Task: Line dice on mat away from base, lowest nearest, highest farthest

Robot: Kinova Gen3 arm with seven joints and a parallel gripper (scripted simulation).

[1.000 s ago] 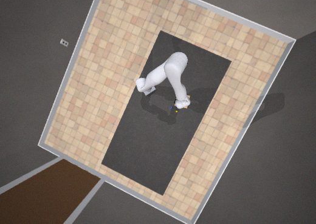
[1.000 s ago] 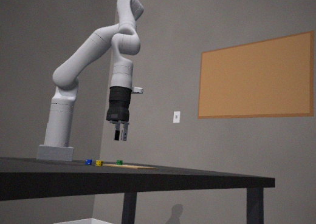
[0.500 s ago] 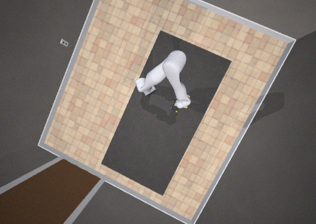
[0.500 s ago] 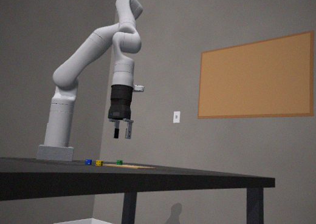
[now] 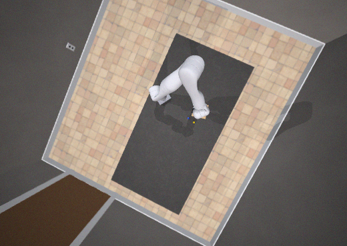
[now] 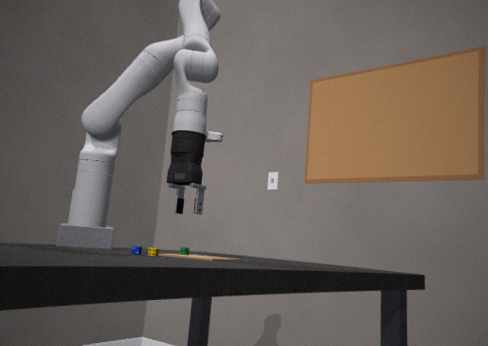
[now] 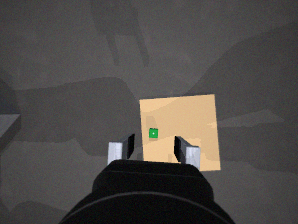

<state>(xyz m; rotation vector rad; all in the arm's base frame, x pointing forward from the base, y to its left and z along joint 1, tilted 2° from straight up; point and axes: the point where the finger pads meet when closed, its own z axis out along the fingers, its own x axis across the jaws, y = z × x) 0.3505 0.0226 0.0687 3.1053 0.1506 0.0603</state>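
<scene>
The yellow die lies 4 cm ahead of my hand, 12 cm to the right of it and 11 cm below it. Also, from my hand: green die (10 cm below); then blue die (3 cm behind, 11 cm to the right, 11 cm below); then mat (5 cm ahead, 1 cm to the left, 11 cm below).
</scene>
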